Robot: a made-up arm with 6 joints. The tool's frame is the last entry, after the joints. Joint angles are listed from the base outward. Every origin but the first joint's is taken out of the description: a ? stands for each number. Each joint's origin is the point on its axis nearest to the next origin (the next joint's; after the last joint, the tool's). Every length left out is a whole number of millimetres.
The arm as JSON. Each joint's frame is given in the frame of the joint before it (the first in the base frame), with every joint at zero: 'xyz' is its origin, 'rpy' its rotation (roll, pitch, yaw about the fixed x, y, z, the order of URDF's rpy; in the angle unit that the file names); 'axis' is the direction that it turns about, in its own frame. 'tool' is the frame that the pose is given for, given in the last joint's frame.
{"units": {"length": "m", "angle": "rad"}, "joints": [
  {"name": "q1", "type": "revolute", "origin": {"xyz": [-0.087, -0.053, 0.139], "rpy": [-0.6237, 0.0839, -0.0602]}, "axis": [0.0, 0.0, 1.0]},
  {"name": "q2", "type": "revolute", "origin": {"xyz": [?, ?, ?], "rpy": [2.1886, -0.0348, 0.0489]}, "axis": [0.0, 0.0, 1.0]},
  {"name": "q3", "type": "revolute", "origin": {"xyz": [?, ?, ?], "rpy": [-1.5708, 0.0, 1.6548]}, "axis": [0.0, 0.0, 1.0]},
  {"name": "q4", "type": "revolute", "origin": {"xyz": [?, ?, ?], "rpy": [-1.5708, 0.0, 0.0]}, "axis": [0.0, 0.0, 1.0]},
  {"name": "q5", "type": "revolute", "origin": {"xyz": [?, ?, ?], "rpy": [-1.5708, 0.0, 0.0]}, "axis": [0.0, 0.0, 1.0]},
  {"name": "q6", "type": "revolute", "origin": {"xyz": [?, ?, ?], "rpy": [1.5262, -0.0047, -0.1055]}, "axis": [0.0, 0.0, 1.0]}
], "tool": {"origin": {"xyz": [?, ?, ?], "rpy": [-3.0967, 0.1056, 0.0]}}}
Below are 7 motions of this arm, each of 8 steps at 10 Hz.
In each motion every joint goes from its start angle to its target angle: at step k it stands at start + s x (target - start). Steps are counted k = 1, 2, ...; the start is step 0. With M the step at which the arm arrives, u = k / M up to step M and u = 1 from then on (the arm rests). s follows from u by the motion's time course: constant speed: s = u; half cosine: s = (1 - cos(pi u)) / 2; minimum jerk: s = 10 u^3 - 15 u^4 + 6 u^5.
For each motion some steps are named. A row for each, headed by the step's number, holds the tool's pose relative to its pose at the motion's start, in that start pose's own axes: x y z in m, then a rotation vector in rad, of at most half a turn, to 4 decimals.
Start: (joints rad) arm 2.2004 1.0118 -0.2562 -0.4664 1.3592 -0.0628
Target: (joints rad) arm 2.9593 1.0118 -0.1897 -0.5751 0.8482 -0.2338
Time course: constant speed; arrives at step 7
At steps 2, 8:
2: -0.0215 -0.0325 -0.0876 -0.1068 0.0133 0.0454
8: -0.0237 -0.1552 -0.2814 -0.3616 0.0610 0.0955

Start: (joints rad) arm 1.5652 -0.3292 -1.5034 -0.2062 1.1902 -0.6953
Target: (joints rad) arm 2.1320 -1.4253 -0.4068 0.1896 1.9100 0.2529
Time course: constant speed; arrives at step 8
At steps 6, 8:
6: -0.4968 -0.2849 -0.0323 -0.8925 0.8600 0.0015
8: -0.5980 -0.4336 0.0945 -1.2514 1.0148 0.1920

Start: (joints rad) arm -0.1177 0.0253 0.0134 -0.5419 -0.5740 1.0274
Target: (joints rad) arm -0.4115 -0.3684 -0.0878 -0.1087 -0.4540 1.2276
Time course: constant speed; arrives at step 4
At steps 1, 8:
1: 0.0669 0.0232 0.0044 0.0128 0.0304 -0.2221
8: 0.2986 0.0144 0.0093 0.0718 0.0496 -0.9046

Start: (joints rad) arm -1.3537 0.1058 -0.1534 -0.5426 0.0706 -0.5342
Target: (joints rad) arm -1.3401 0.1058 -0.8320 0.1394 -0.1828 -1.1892
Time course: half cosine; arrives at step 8
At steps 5, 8:
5: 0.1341 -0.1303 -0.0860 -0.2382 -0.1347 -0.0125
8: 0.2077 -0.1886 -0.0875 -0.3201 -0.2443 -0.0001

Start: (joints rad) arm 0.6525 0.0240 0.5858 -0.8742 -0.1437 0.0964
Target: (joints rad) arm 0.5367 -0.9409 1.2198 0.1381 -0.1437 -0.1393
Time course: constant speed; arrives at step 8
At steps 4, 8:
4: 0.3503 0.0739 0.2983 0.5312 0.1218 -0.6818
8: 0.6291 -0.1628 0.5741 1.1114 0.2871 -1.2305

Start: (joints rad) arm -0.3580 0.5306 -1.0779 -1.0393 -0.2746 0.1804
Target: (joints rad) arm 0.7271 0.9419 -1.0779 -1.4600 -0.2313 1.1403
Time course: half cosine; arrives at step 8
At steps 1, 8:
1: 0.0271 -0.0056 -0.0042 -0.0123 -0.0199 -0.0515
8: 0.4747 -0.4777 0.0685 -0.3716 -0.6210 -1.2944

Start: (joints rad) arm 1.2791 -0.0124 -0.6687 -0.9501 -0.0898 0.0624
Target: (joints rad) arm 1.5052 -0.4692 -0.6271 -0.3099 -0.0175 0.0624
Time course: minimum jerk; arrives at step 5
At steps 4, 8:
4: 0.4050 -0.2191 -0.0762 -0.0727 0.1121 -1.1504
8: 0.4188 -0.2459 -0.0830 -0.0817 0.1198 -1.2208

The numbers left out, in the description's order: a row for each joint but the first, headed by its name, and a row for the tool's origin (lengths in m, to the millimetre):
q2: 0.054 0.013 0.0
q3: -0.217 -0.096 0.0
q4: -0.018 0.107 0.0
q5: -0.033 -0.065 0.0
q6: -0.09 -0.299 0.0
tool: 0.044 -0.299 0.0

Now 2 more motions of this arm.
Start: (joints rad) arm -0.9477 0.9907 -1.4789 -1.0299 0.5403 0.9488
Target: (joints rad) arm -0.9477 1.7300 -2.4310 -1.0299 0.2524 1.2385
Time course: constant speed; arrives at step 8
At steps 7, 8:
7: 0.4136 0.0592 0.2648 0.3901 -0.7076 -0.3729
8: 0.4711 0.0363 0.3253 0.4417 -0.8010 -0.4721

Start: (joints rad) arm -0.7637 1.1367 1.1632 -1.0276 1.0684 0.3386
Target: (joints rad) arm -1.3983 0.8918 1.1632 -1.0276 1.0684 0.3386
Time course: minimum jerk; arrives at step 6
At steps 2, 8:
2: -0.0134 0.0079 0.0181 -0.0171 0.0872 -0.0675
8: -0.0501 0.0208 0.0697 -0.1302 0.4072 -0.3141

